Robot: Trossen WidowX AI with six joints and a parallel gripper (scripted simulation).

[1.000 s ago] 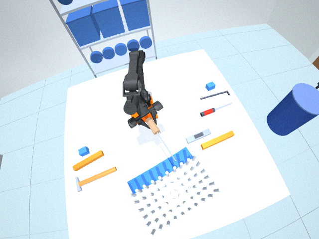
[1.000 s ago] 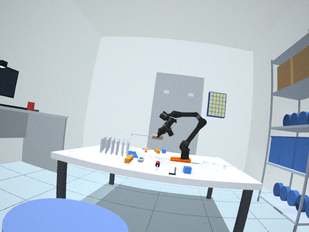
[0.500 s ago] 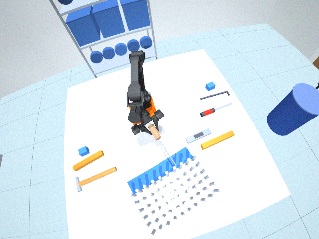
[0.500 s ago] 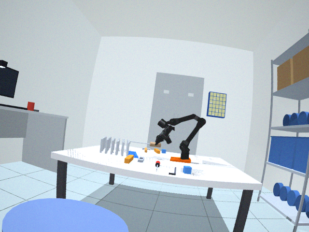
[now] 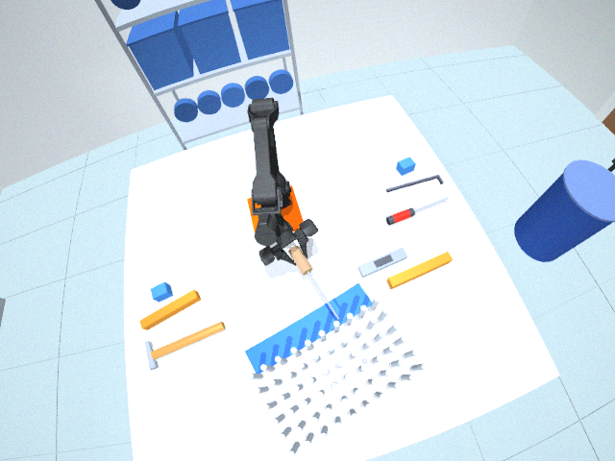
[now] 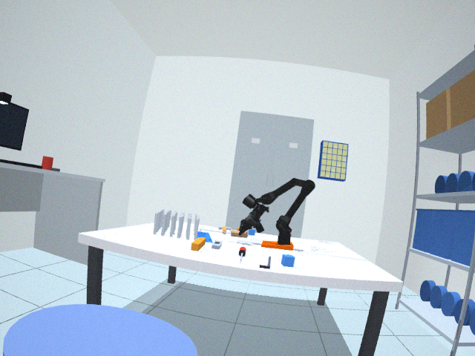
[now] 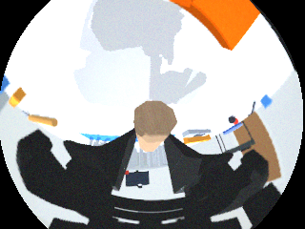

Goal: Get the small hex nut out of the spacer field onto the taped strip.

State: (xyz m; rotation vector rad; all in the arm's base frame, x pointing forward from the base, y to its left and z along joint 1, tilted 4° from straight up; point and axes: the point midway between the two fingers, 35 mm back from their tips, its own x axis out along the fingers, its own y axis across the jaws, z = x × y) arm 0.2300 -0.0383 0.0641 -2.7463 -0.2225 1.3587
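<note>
Right now the blue taped strip is 190 mm ahead of my gripper tip, 70 mm to the right of it and 40 mm below it. Also, from my gripper tip: wooden-handled pick tool: 100 mm ahead, 10 mm to the left; then hex nut: 350 mm ahead, 30 mm to the left, 40 mm below; then grey plate: 110 mm ahead, 230 mm to the left, 30 mm below.
</note>
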